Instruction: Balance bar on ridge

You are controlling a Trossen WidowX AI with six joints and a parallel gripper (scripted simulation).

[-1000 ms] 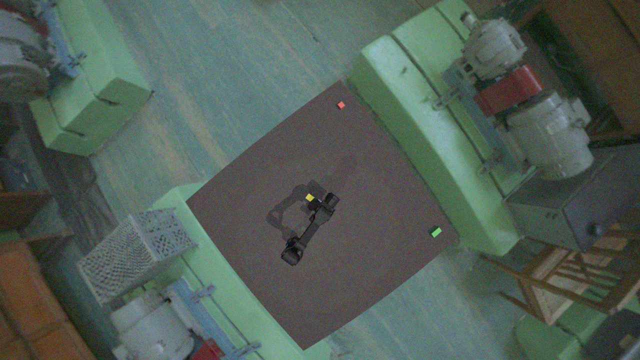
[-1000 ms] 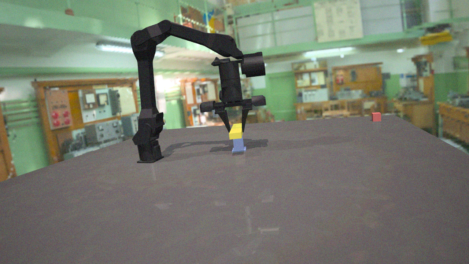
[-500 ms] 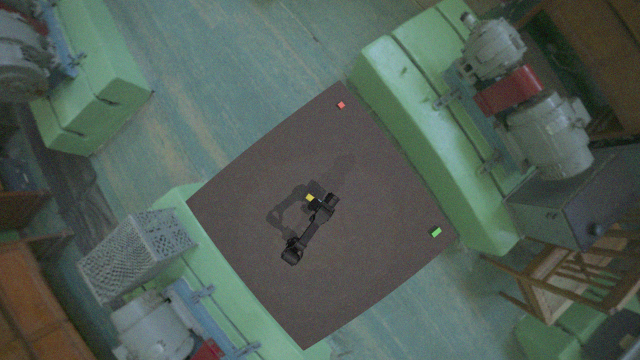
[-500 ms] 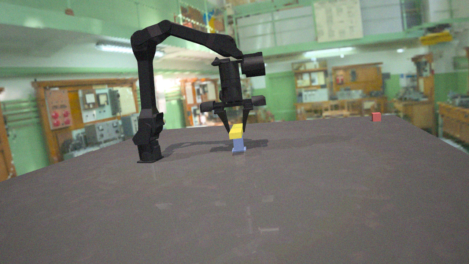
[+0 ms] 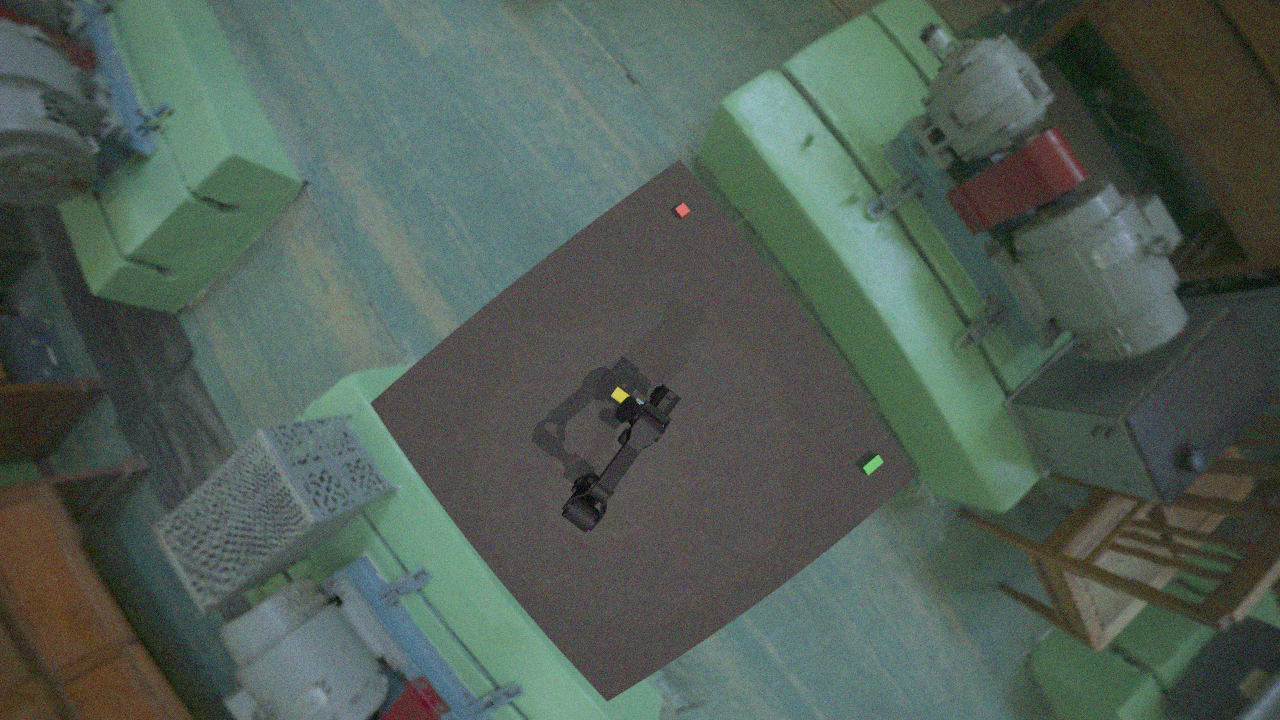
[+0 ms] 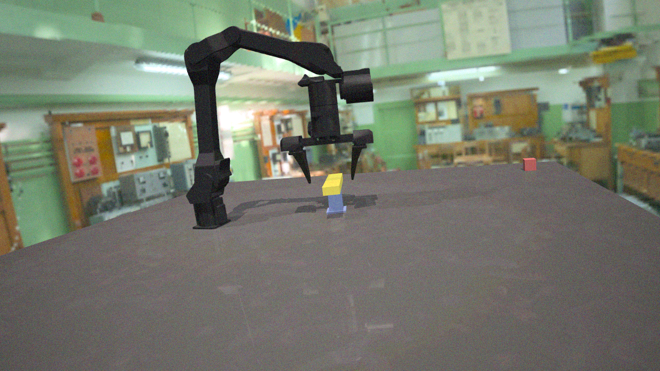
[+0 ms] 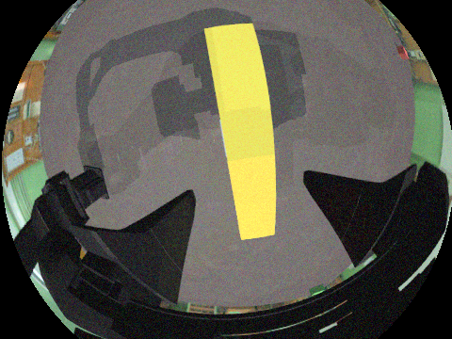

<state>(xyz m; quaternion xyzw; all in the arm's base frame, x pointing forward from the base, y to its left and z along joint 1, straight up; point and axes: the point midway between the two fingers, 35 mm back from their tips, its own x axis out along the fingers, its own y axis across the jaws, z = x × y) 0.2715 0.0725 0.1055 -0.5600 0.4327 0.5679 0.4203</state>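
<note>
The bar lies 30 mm to the left of my gripper tip, 10 mm below it and 10 mm behind it. Round my gripper tip: red cube 470 mm ahead, 430 mm to the left, 50 mm below; green block 570 mm to the right, 470 mm ahead, 50 mm below.
</note>
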